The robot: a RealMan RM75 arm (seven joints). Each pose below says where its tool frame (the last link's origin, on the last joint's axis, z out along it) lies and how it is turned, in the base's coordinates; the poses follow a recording.
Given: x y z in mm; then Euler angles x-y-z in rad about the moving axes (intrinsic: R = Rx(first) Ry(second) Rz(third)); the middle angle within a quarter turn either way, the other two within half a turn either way.
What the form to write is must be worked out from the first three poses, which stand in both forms.
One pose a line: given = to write
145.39 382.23 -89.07 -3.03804 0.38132 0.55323 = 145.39 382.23 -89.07 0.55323 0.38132 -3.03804
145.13 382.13 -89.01 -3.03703 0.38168 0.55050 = 145.13 382.13 -89.01 0.55050 0.38168 -3.03703
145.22 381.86 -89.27 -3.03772 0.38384 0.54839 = 145.22 381.86 -89.27 0.54839 0.38384 -3.03772
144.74 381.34 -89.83 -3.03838 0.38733 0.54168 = 144.74 381.34 -89.83 0.54168 0.38733 -3.03838
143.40 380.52 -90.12 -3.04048 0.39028 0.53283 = 143.40 380.52 -90.12 0.53283 0.39028 -3.04048
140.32 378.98 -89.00 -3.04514 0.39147 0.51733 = 140.32 378.98 -89.00 0.51733 0.39147 -3.04514
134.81 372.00 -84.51 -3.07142 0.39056 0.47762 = 134.81 372.00 -84.51 0.47762 0.39056 -3.07142
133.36 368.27 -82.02 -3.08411 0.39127 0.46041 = 133.36 368.27 -82.02 0.46041 0.39127 -3.08411
